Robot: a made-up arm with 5 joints.
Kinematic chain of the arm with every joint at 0, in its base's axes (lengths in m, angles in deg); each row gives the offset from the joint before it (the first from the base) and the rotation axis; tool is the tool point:
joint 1: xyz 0 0 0.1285 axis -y
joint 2: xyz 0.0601 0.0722 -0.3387 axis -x
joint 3: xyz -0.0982 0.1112 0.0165 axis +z
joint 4: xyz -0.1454 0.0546 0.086 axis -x
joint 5: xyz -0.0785 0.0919 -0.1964 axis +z
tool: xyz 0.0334 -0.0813 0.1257
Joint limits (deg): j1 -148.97..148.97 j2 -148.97..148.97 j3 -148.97..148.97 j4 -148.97..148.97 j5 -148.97..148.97
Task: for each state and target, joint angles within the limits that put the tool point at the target. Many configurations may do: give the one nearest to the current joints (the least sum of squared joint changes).
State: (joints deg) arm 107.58 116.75 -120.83 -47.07 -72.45
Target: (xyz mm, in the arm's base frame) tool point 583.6 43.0 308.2
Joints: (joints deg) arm 82.55 116.61 -138.30 -45.30 -63.34
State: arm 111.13 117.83 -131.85 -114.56 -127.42
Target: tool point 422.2 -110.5 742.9
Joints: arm 133.47 148.10 -115.69 -117.26 -125.91
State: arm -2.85 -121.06 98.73 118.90 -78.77
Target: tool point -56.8 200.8 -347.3
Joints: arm -13.78 -148.97 103.77 97.99 -92.37
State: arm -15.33 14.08 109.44 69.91 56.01
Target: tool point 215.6 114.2 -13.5
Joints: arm 38.99 22.97 128.26 115.41 26.85
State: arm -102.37 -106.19 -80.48 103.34 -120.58
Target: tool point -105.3 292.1 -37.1
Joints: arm -95.90 -54.58 -130.41 74.25 -132.11
